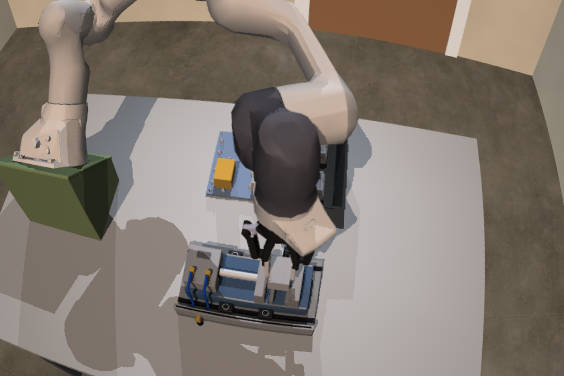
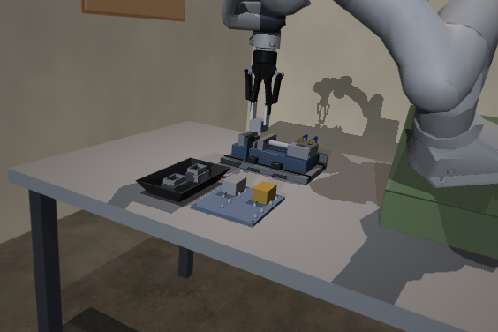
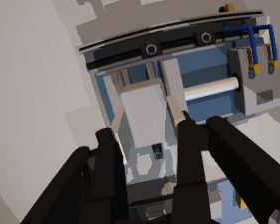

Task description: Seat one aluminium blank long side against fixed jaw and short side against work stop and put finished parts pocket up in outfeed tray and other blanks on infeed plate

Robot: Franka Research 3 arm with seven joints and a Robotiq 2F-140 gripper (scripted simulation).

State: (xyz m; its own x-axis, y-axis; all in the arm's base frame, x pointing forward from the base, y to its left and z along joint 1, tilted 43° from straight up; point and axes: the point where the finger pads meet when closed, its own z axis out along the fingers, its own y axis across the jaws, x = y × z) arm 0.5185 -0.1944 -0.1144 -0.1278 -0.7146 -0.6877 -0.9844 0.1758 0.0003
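The blue vise lies 70 mm behind my hand, 10 mm to the left of it and 120 mm below it. Round my hand: brass blank 130 mm behind, 310 mm to the left, 140 mm below; then aluminium blank 40 mm behind, 300 mm to the left, 140 mm below.
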